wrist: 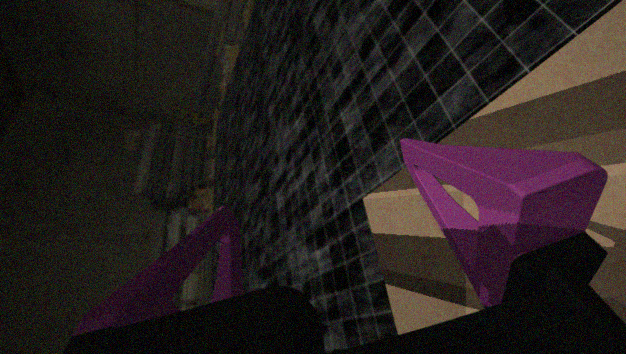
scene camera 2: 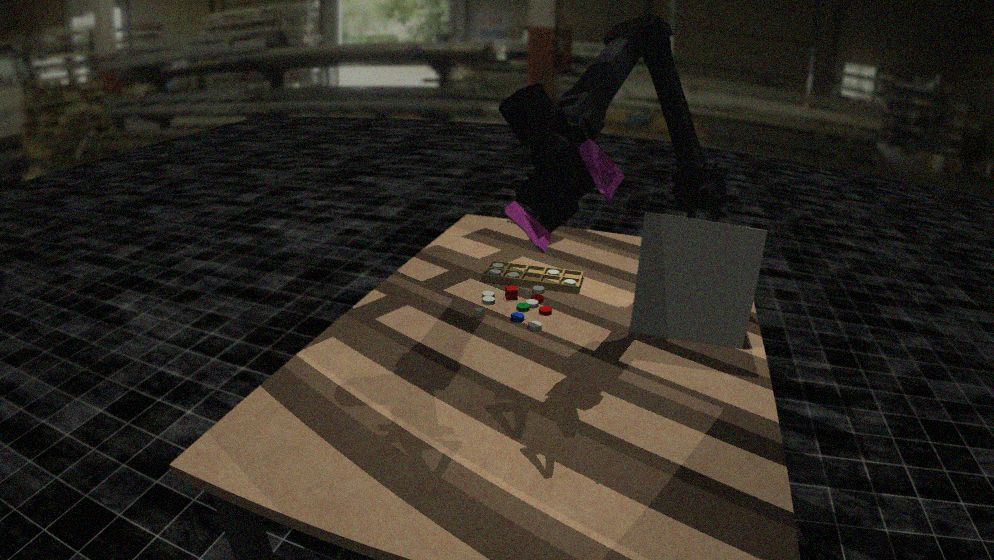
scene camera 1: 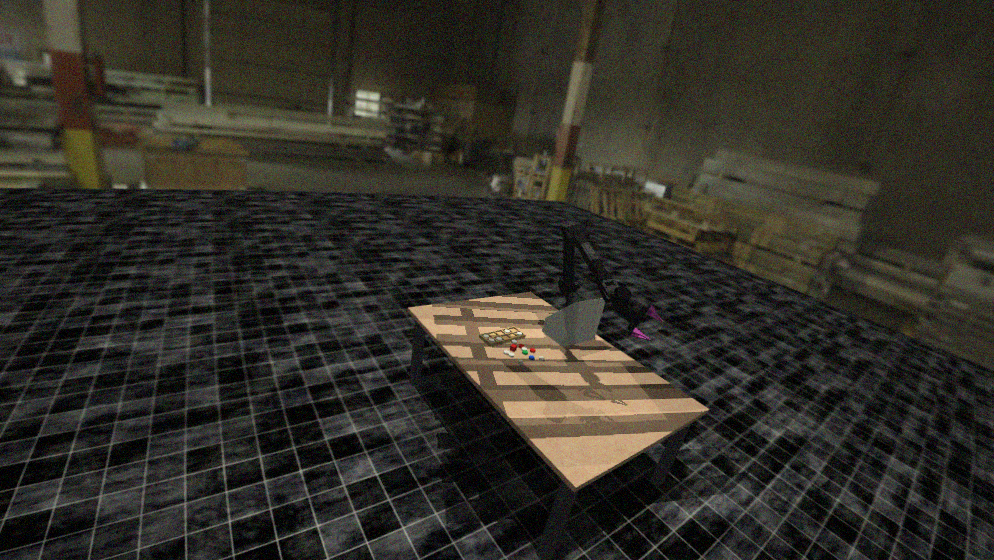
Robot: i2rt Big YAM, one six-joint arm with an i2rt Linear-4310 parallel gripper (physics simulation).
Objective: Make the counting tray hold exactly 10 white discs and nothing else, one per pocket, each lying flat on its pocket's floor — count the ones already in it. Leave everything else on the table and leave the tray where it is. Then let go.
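Observation:
The counting tray (scene camera 1: 506, 340) (scene camera 2: 532, 284) lies toward the table's far end, with two rows of pockets. Pale discs show in several pockets, such as one white disc (scene camera 2: 552, 272) and another (scene camera 2: 569, 281); some pockets look empty, and shade blurs the count. Loose white discs lie in front of the tray: a pair (scene camera 2: 488, 297) at the left, one (scene camera 2: 537, 289) close to the tray, one (scene camera 2: 532, 303) mid-group, one (scene camera 2: 534, 325) nearest the camera. My gripper (scene camera 1: 656, 329) (scene camera 2: 577, 223) (wrist: 312, 183) is open and empty, high above the table and away from the discs.
Red pieces (scene camera 2: 511, 292) (scene camera 2: 545, 310), a green disc (scene camera 2: 523, 306) and a blue disc (scene camera 2: 516, 317) lie among the white ones. A grey upright panel (scene camera 1: 575, 321) (scene camera 2: 699, 278) stands on the table (scene camera 1: 591, 459) (scene camera 2: 264, 452) (wrist: 415, 215), right of the tray.

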